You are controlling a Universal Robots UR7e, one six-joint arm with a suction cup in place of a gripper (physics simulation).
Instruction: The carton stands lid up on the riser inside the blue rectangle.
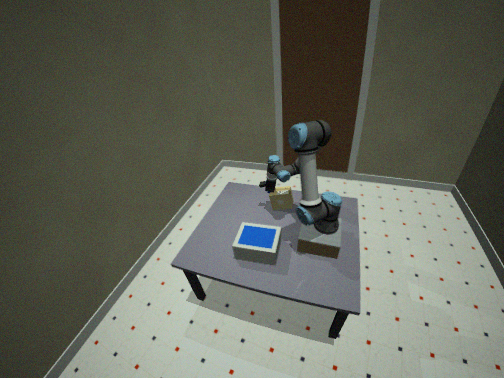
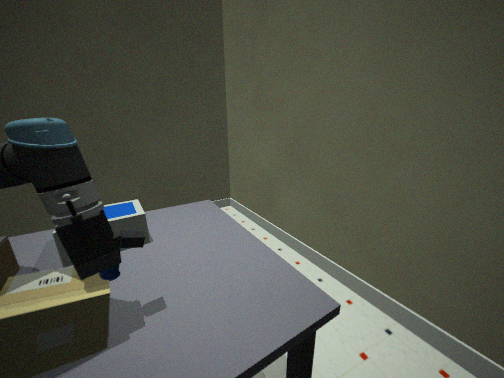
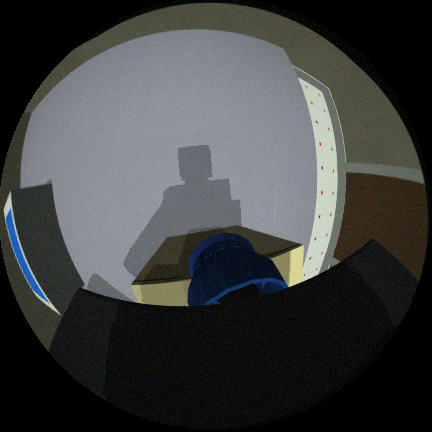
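Seen in the pictures: hand, its tool point: (image 1: 269, 192) (image 2: 112, 281) (image 3: 227, 251); arm's base, origin of its link: (image 1: 326, 225).
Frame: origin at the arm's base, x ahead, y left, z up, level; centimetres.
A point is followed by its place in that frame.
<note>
The tan carton (image 1: 281, 199) @[x 31.5, y -20.8, z -0.2 cm] (image 2: 49, 321) @[x 32.4, y -31.3, z 0.6 cm] (image 3: 160, 289) @[x 40.3, y -22.5, z 2.3 cm] sits on the purple table (image 1: 211, 247) @[x 69.6, y 22.4, z -10.8 cm] (image 2: 223, 276) @[x 66.2, y -25.6, z -10.8 cm] (image 3: 160, 100) @[x 58.6, y -20.9, z -10.8 cm] near the arm's base and looks slightly tilted; its barcode label faces up. My suction cup (image 1: 269, 187) @[x 41.0, y -26.3, z 0.7 cm] (image 2: 109, 273) (image 3: 229, 266) presses on the carton's upper face near a corner, with suction holding it. The white riser (image 1: 254, 253) @[x 38.7, y 27.2, z -2.3 cm] (image 2: 130, 228) @[x 46.4, y 7.3, z -3.2 cm] (image 3: 36, 233) @[x 42.9, y 7.3, z -3.7 cm] with the blue rectangle (image 1: 257, 236) @[x 39.2, y 17.4, z 1.2 cm] (image 2: 119, 209) @[x 44.3, y 17.8, z 1.2 cm] (image 3: 22, 257) on top stands nearer the table's front; nothing is on it.
The arm's base stands on a brown and grey pedestal (image 1: 319, 247) @[x 2.9, y 15.2, z -3.4 cm] right of the riser. The table's edge (image 2: 284, 337) @[x 68.2, y -49.1, z -10.8 cm] drops to a tiled floor (image 1: 406, 284). Walls close in at the back and left.
</note>
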